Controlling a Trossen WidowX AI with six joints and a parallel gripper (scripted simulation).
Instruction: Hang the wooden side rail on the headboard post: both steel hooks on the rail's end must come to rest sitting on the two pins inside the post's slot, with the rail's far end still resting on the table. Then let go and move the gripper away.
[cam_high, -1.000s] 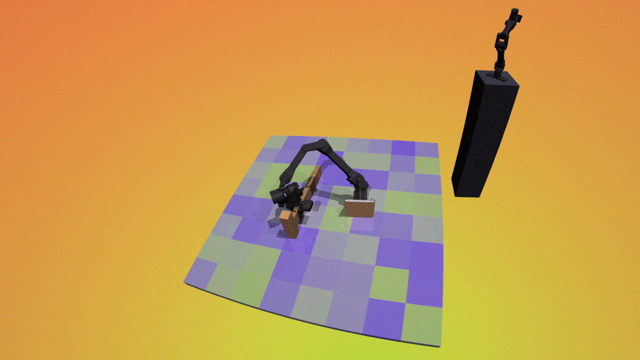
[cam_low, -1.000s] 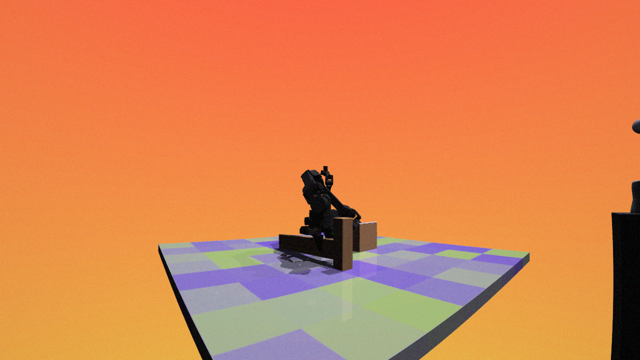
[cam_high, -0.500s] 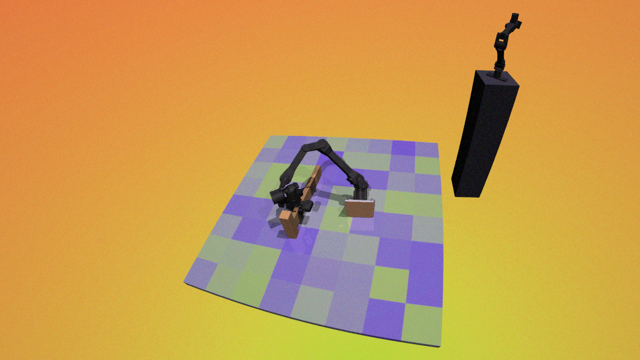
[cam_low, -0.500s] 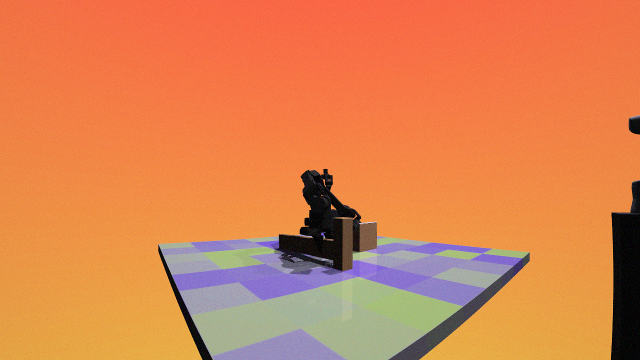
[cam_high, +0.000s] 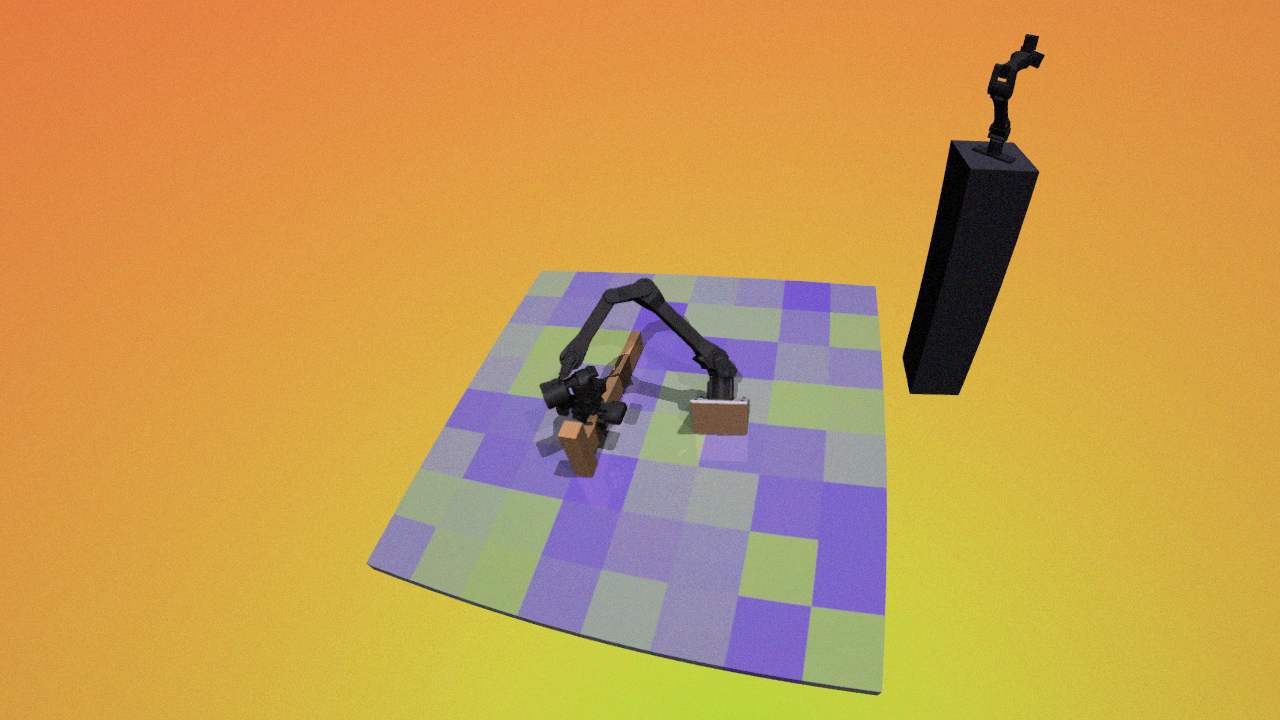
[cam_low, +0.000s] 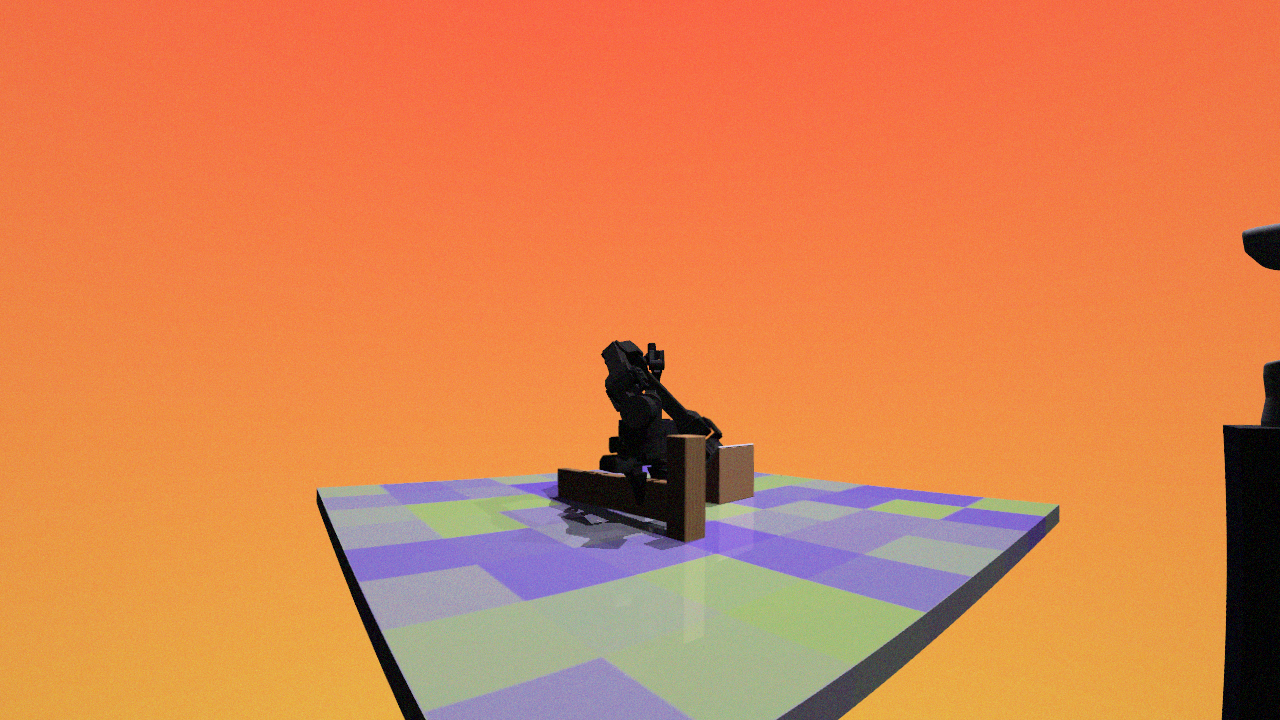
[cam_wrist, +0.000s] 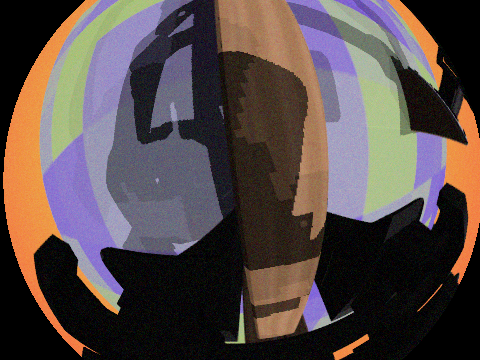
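Right now my gripper tip is 1 cm short of the wooden headboard post, 11 cm to the right of it and 5 cm below it.
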